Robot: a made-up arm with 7 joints.
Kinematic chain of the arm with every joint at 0, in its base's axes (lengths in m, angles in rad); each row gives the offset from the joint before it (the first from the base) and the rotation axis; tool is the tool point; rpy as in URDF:
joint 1: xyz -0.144 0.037 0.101 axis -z
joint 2: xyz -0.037 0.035 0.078 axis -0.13 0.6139 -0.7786
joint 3: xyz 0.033 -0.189 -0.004 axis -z
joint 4: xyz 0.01 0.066 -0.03 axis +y
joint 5: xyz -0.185 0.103 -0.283 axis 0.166 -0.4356 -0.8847
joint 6: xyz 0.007 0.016 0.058 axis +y
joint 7: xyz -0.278 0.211 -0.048 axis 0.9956 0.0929 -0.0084
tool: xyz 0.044 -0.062 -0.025 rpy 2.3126 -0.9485 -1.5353
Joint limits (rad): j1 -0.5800..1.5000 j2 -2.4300..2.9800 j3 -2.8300..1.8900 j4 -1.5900..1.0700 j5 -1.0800..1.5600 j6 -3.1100..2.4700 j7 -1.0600..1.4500
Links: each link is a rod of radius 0.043 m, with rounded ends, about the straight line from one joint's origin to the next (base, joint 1, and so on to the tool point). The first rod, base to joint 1, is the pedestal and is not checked.
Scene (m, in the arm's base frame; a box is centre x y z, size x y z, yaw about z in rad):
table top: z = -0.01
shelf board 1: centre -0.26 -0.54 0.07 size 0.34 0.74 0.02 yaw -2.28
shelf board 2: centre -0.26 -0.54 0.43 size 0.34 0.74 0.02 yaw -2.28
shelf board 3: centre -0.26 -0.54 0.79 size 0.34 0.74 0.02 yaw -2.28
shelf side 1: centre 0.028 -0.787 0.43 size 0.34 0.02 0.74 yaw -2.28
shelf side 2: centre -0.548 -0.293 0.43 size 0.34 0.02 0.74 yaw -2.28
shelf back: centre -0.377 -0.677 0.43 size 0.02 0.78 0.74 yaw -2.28
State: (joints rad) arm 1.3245 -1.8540 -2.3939 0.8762 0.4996 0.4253 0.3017
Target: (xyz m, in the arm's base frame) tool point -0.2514 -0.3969 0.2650
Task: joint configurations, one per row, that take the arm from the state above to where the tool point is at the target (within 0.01 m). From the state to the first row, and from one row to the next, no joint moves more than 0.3 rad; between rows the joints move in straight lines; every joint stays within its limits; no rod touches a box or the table.
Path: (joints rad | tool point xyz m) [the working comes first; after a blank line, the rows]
Joints at the target: 0.9815 -2.0063 -1.7474 1.0700 0.5913 1.4574 -0.0035
Straight joint move there: touches shelf board 2.

1: 1.1527 -1.9608 -2.4170 0.8538 0.4913 0.7008 0.1919 | -0.0762 -0.4910 0.6364
2: 0.9809 -2.0676 -2.4400 0.8314 0.4829 0.9764 0.0820 | -0.0132 -0.4131 0.6351
3: 0.8090 -2.1744 -2.4631 0.8090 0.4746 1.2519 -0.0278 | 0.0363 -0.3320 0.6141
4: 0.8199 -2.2243 -2.2695 0.8742 0.5726 1.4823 -0.0733 | -0.0060 -0.3553 0.5011
5: 0.8307 -2.2742 -2.0759 0.9395 0.6705 1.7127 -0.1187 | -0.0428 -0.3350 0.3964
6: 0.8416 -2.3241 -1.8824 1.0047 0.7685 1.9432 -0.1641 | -0.0708 -0.2804 0.3147
7: 0.8524 -2.3740 -1.6888 1.0700 0.8664 2.1736 -0.2096 | -0.0876 -0.2060 0.2650
8: 0.8955 -2.2515 -1.7083 1.0700 0.7747 1.9348 -0.1409 | -0.1347 -0.2781 0.2548
9: 0.9385 -2.1289 -1.7279 1.0700 0.6830 1.6961 -0.0722 | -0.1906 -0.3425 0.2551
10: 0.9815 -2.0063 -1.7474 1.0700 0.5913 1.4574 -0.0035 | -0.2514 -0.3969 0.2650

